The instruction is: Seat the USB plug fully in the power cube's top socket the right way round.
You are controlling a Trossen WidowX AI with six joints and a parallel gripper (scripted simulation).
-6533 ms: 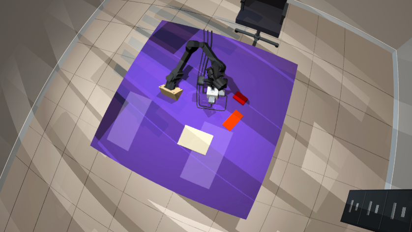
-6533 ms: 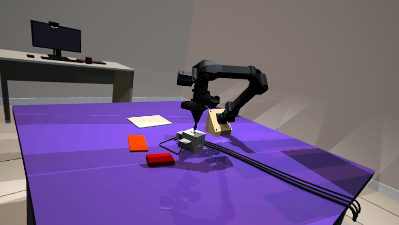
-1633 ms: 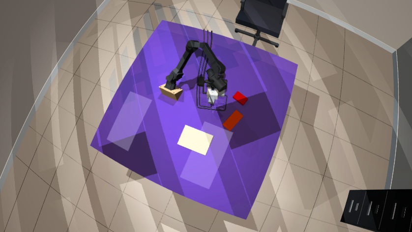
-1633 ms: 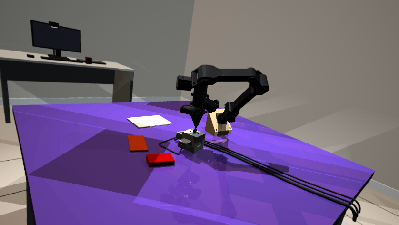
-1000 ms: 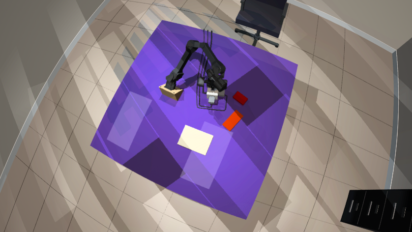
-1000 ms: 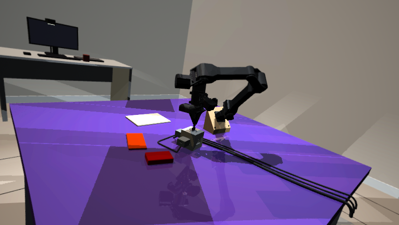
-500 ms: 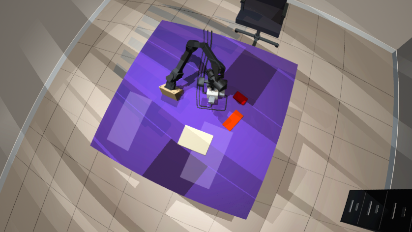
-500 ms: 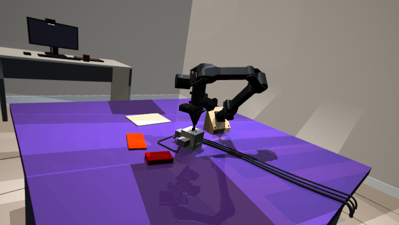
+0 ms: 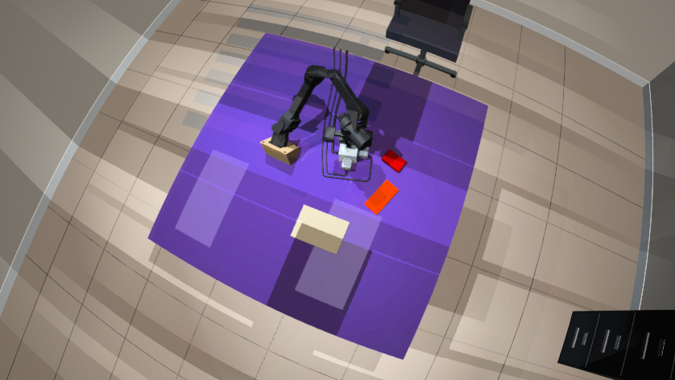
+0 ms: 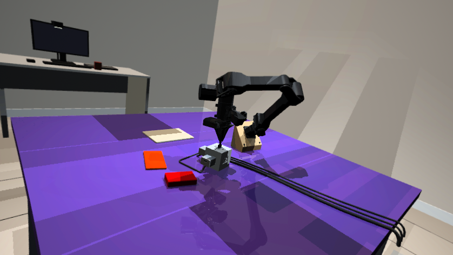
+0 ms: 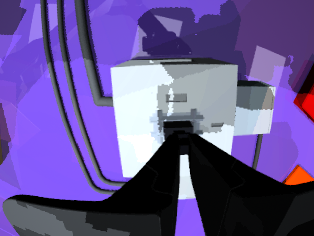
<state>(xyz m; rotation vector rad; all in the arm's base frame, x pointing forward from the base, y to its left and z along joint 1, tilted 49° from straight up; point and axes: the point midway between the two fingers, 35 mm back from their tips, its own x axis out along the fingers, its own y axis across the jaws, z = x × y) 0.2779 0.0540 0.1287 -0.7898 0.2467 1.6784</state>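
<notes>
Right now my gripper tip is 2 cm above the dark USB plug. Round my gripper tip: cream plate: 6 cm ahead, 35 cm to the right, 10 cm below; orange slab: 22 cm ahead, 11 cm to the right, 10 cm below; red block: 19 cm ahead, 6 cm to the left, 9 cm below.
</notes>
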